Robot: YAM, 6 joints.
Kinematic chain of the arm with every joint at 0, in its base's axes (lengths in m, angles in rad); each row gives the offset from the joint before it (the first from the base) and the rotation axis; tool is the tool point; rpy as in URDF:
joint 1: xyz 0 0 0.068 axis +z
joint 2: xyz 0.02 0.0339 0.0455 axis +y
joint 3: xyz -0.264 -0.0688 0 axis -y
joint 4: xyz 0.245 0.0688 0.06 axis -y
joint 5: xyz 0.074 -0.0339 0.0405 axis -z
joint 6: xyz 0.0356 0 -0.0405 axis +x
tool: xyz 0 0 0 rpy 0 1.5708 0
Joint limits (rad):
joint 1: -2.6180..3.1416
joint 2: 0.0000..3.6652
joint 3: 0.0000..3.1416
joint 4: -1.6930..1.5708
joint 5: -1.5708..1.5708
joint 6: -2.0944..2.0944
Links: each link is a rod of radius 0.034 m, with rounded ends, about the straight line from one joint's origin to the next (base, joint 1, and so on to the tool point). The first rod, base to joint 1, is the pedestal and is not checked.
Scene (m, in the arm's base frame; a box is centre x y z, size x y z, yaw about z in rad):
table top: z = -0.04
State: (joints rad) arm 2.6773 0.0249 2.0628 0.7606 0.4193 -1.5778
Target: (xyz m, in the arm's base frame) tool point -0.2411 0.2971 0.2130
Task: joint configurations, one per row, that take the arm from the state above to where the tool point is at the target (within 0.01 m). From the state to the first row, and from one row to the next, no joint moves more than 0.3 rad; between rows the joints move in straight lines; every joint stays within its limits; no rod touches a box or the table.
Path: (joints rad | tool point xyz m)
1: 2.6127 0.3096 1.8822 0.7003 0.4179 -1.5778 | 0.3187 -0.1695 0.5202
2: 2.5481 0.5943 1.7016 0.6401 0.4165 -1.5778 | 0.1420 -0.0784 0.6122
3: 2.4835 0.8791 1.5210 0.5798 0.4150 -1.5778 | -0.0295 0.0409 0.6117
4: 2.4189 1.1638 1.3404 0.5195 0.4136 -1.5778 | -0.1615 0.1615 0.5264
5: 2.3543 1.4485 1.1599 0.4593 0.4122 -1.5778 | -0.2332 0.2543 0.3814
6: 2.2897 1.7332 0.9793 0.3990 0.4108 -1.5778 | -0.2411 0.2971 0.2130

